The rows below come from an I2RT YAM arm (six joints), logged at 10 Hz.
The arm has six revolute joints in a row. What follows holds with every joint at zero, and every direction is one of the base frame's. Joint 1 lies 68 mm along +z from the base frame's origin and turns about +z. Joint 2 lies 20 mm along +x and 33.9 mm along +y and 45.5 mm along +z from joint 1 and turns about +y. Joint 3 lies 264 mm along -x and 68.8 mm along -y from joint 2 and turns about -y. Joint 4 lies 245 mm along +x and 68.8 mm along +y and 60 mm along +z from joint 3 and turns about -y. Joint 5 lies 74 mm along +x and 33.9 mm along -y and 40.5 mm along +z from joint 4 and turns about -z. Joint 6 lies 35.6 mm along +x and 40.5 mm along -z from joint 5 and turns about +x. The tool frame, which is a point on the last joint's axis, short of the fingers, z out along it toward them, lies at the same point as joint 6; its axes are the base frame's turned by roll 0, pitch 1.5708 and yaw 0 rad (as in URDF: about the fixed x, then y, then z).
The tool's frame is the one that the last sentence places.
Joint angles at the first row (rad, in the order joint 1, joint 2, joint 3, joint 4, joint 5, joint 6):
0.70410, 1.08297, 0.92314, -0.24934, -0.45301, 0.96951
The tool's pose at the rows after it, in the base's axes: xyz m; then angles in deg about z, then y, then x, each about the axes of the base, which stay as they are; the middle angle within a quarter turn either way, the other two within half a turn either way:
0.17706 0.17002 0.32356 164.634 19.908 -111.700
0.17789 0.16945 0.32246 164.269 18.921 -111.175
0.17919 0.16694 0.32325 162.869 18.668 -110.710
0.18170 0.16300 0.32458 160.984 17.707 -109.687
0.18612 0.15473 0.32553 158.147 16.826 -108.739
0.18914 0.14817 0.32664 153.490 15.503 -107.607
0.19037 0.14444 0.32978 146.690 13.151 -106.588
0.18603 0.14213 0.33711 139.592 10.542 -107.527
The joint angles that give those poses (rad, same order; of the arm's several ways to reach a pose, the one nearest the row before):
0.69998, 1.08139, 0.91350, -0.23169, -0.46545, 0.98061
0.69270, 1.08295, 0.90863, -0.22362, -0.49123, 0.97553
0.67893, 1.08026, 0.90842, -0.22229, -0.51055, 0.95088
0.65433, 1.07848, 0.90890, -0.21751, -0.55456, 0.91906
0.60839, 1.07402, 0.90838, -0.22085, -0.61671, 0.86034
0.57134, 1.07085, 0.90825, -0.22133, -0.67906, 0.77500
0.54787, 1.07225, 0.92061, -0.23629, -0.74524, 0.65143
0.54469, 1.06775, 0.96212, -0.32633, -0.78527, 0.49275

